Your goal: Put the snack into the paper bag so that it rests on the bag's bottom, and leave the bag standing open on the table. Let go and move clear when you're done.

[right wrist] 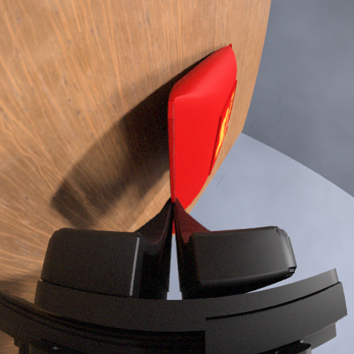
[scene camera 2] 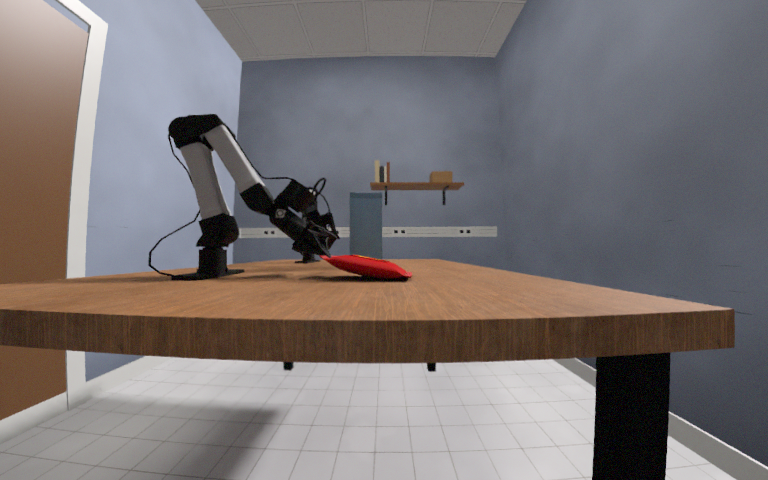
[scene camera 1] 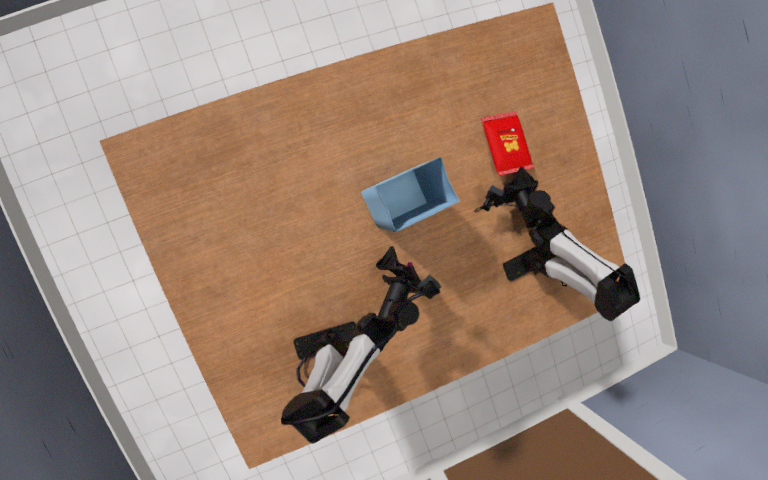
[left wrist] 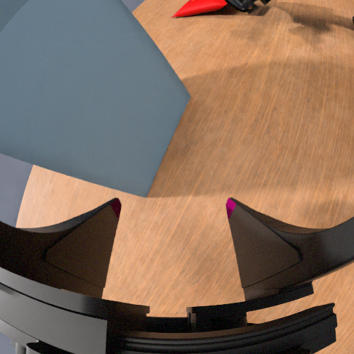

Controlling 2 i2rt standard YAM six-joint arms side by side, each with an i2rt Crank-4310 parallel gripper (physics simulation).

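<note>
The red snack packet [scene camera 1: 508, 143] [scene camera 2: 369, 266] [left wrist: 201, 6] [right wrist: 200, 130] is tilted, its end near the right gripper raised and its far end low at the table. My right gripper [scene camera 1: 521, 171] [scene camera 2: 327, 255] [right wrist: 173, 200] is shut on the packet's near end seam. The blue-grey paper bag [scene camera 1: 408, 195] [scene camera 2: 365, 225] [left wrist: 90, 100] stands upright and open on the table, left of the packet in scene camera 1. My left gripper [scene camera 1: 399, 260] [left wrist: 173, 200] is open and empty, below the bag in scene camera 1 and apart from it.
The wooden table [scene camera 1: 254, 198] [scene camera 2: 509, 305] carries both arms. The right arm's forearm [scene camera 1: 583, 257] reaches in from the lower right in scene camera 1, and the left arm's forearm [scene camera 1: 353, 365] from the lower left. A wall shelf [scene camera 2: 416, 185] hangs behind the table.
</note>
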